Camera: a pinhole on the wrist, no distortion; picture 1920 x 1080 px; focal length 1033.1 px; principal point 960.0 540.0 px. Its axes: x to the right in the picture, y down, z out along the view. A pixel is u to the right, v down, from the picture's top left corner.
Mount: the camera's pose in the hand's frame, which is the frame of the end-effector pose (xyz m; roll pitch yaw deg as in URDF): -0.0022 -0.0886 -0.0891 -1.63 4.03 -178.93
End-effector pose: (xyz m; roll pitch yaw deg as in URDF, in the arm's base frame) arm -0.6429 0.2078 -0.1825 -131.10 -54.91 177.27
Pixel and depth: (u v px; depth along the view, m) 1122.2 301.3 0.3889
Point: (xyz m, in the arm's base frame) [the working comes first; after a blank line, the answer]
In the camera's frame: 0.0611 -0.0899 0.3889

-0.7535 -0.0185 -0.3651
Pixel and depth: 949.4 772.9 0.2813
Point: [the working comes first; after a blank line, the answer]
In the camera's frame: -0.0029 0.0634 0.2813

-0.6479 -0.0406 -0.1992
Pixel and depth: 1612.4 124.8 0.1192
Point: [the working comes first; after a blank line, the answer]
In the camera's frame: 0.0753 -0.0479 0.1192

-0.5813 0.1553 -0.2433
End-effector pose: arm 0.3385 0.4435 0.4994 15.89 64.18 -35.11
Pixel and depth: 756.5 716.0 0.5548
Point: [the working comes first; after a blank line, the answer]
In the camera's frame: -0.1093 0.0945 0.5548

0.4727 -0.0401 0.6093
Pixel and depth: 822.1 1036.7 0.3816
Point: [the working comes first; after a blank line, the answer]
In the camera's frame: -0.0509 0.1835 0.3816

0.2942 0.0457 0.5639
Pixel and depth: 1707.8 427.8 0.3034
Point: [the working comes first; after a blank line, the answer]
In the camera's frame: 0.2196 -0.0330 0.3034

0.3095 0.3164 0.7933
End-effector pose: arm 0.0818 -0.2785 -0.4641 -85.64 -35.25 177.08
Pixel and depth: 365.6 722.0 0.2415
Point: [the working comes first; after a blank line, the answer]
In the camera's frame: -0.1389 0.0425 0.2415

0.0610 -0.4271 -0.2741
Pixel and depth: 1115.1 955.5 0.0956
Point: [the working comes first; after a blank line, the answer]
In the camera's frame: 0.0144 0.0384 0.0956

0.1753 -0.2775 -0.3708
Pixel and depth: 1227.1 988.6 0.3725
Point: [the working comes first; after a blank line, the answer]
In the camera's frame: 0.0963 0.1617 0.3725

0.3307 -0.5417 -0.3028
